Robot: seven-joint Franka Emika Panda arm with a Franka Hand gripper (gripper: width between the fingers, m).
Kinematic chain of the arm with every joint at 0, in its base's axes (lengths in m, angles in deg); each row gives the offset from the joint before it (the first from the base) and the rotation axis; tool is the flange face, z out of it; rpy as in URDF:
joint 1: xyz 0 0 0.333 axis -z
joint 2: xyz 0 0 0 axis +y
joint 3: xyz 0 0 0.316 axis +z
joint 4: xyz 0.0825 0 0 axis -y
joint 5: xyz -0.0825 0 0.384 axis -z
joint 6: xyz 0 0 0 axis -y
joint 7: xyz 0.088 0 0 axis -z
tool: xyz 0 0 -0.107 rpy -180 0 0
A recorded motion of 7 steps. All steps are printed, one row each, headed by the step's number.
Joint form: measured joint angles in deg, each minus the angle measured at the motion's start. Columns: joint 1, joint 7, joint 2, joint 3, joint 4, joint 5, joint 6.
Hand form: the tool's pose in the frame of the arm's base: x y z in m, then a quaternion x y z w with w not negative. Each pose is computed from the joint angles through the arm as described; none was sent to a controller.
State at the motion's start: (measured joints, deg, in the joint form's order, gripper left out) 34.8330 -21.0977 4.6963 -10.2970 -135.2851 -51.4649 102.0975
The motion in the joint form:
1: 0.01 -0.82 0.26 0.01 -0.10 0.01 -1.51
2: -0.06 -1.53 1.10 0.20 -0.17 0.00 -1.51
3: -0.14 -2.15 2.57 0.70 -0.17 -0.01 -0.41
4: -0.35 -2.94 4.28 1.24 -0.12 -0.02 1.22
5: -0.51 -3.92 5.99 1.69 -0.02 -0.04 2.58
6: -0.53 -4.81 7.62 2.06 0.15 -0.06 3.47
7: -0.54 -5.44 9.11 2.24 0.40 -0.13 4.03
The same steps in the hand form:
1: 0.3616 -0.2653 0.2801 -0.78832 0.38844 0.05048 0.47447
2: 0.3618 -0.2629 0.2732 -0.78895 0.38458 0.05541 0.47601
3: 0.3635 -0.2608 0.2612 -0.79096 0.38475 0.06071 0.47187
4: 0.3657 -0.2587 0.2474 -0.79475 0.38479 0.06489 0.46486
5: 0.3671 -0.2569 0.2339 -0.79835 0.38316 0.06880 0.45944
6: 0.3676 -0.2555 0.2217 -0.80037 0.38148 0.07348 0.45659
7: 0.3675 -0.2550 0.2111 -0.80066 0.38146 0.07822 0.45531

